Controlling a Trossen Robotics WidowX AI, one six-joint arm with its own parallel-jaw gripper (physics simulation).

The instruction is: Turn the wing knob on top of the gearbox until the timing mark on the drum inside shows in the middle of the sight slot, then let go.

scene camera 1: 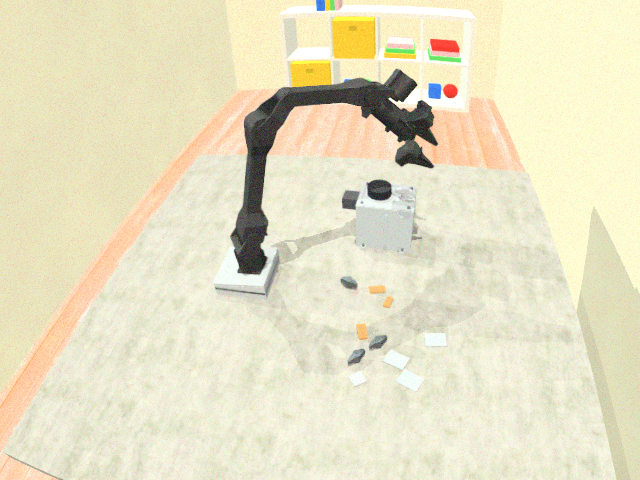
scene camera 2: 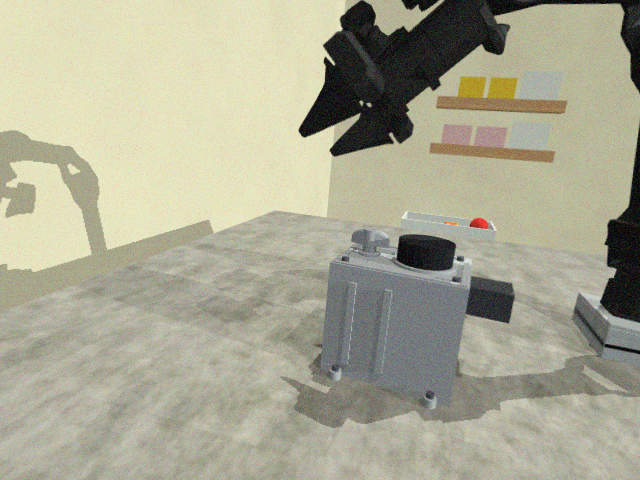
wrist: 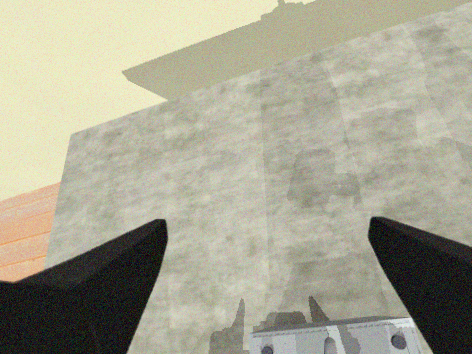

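Seen in the pictures: gripper, fingertip midpoint: (scene camera 1: pixel 435 156) (scene camera 2: pixel 317 144) (wrist: pixel 267 228); arm's base, link origin: (scene camera 1: pixel 252 265) (scene camera 2: pixel 631 314).
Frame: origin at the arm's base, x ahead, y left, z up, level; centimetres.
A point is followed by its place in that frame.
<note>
The grey gearbox (scene camera 1: pixel 385 224) @[y 16.4, x 31.4, z 4.2 cm] (scene camera 2: pixel 395 330) @[y 28.8, x 30.5, z 2.5 cm] (wrist: pixel 300 342) @[y 24.7, x 37.8, z 9.0 cm] stands upright on the table. Its wing knob (scene camera 2: pixel 370 241) @[y 23.6, x 35.4, z 10.7 cm] is a small light-grey knob on top, beside a larger black round cap (scene camera 1: pixel 379 189) @[y 21.2, x 29.1, z 11.6 cm] (scene camera 2: pixel 426 252) @[y 26.1, x 28.6, z 11.1 cm]. In the wrist view a tip of the wing knob (wrist: pixel 329 346) @[y 22.7, x 37.6, z 11.5 cm] shows at the bottom edge; in scene camera 1 it is hard to make out against the pale lid. The sight slot and timing mark cannot be made out in these views. My gripper (scene camera 1: pixel 434 155) @[y 24.3, x 43.0, z 21.5 cm] (scene camera 2: pixel 318 144) @[y 24.3, x 43.0, z 21.5 cm] (wrist: pixel 267 228) @[y 24.3, x 43.0, z 21.5 cm] is open and empty, tilted, well above the gearbox and off to its wing-knob side.
A dark block (scene camera 1: pixel 349 199) @[y 21.0, x 21.1, z 7.7 cm] (scene camera 2: pixel 491 299) @[y 25.3, x 21.3, z 6.9 cm] juts from the gearbox's side facing the arm base (scene camera 1: pixel 242 281) @[y -5.9, x -0.6, z -0.2 cm]. Orange pieces (scene camera 1: pixel 376 289) @[y 1.0, x 31.4, z -4.2 cm], dark stones (scene camera 1: pixel 348 282) @[y 0.5, x 24.4, z -2.4 cm] and white squares (scene camera 1: pixel 435 339) @[y -12.3, x 47.0, z -4.5 cm] lie on the table. A white tray (scene camera 2: pixel 439 225) holds a red ball (scene camera 2: pixel 479 223).
</note>
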